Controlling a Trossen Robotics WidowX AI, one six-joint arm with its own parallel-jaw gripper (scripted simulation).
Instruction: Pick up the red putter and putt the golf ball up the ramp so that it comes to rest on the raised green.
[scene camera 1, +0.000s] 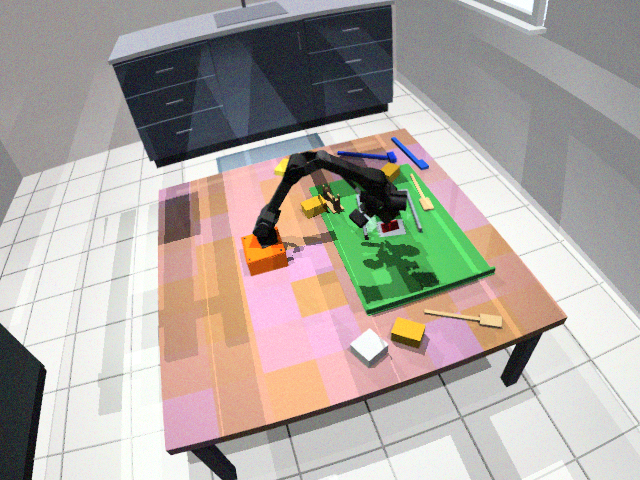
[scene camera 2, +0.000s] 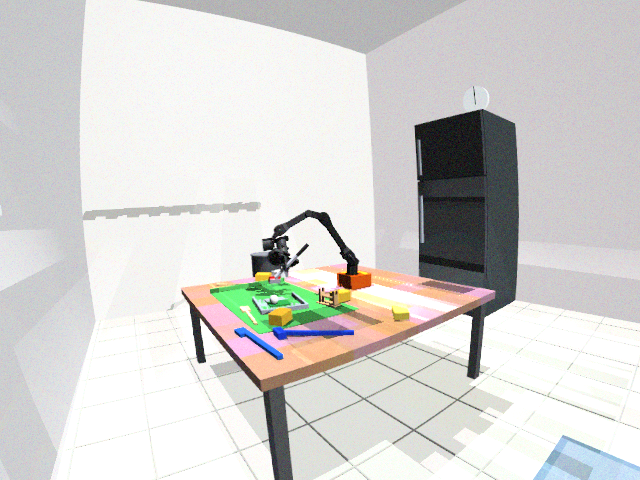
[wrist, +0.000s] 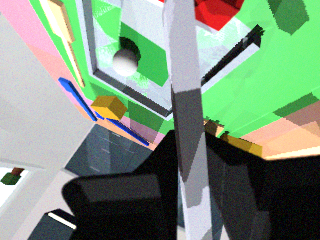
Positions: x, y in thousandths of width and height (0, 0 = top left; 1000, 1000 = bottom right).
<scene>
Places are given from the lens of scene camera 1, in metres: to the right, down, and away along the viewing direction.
white block (scene camera 1: 577, 726): 0.14, 0.32, 1.22
green mat (scene camera 1: 596, 561): 0.22, 0.10, 1.49
The marked spots on the white block and the green mat are 0.35 m apart.
</scene>
